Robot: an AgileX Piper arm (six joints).
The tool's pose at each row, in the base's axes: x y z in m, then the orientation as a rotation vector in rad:
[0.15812 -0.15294 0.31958 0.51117 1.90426 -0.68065]
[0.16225 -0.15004 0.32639 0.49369 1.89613 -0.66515]
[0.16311 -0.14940 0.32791 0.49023 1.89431 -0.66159]
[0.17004 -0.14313 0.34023 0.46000 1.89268 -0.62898]
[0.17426 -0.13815 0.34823 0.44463 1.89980 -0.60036]
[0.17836 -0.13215 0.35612 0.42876 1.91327 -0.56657]
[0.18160 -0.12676 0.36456 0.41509 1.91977 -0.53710]
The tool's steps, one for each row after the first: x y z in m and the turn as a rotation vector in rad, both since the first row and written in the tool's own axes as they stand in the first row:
[-0.00774 0.00316 -0.00139 -0.01795 -0.01363 -0.00037]
[-0.00945 0.00382 -0.00174 -0.02183 -0.01650 -0.00014]
[-0.02318 0.00996 -0.00530 -0.05834 -0.02844 -0.00253]
[-0.03195 0.01446 -0.00839 -0.08617 -0.02686 -0.00086]
[-0.04051 0.01967 -0.01221 -0.11839 -0.01920 0.00060]
[-0.04926 0.02377 -0.01638 -0.14592 -0.01694 0.00373]

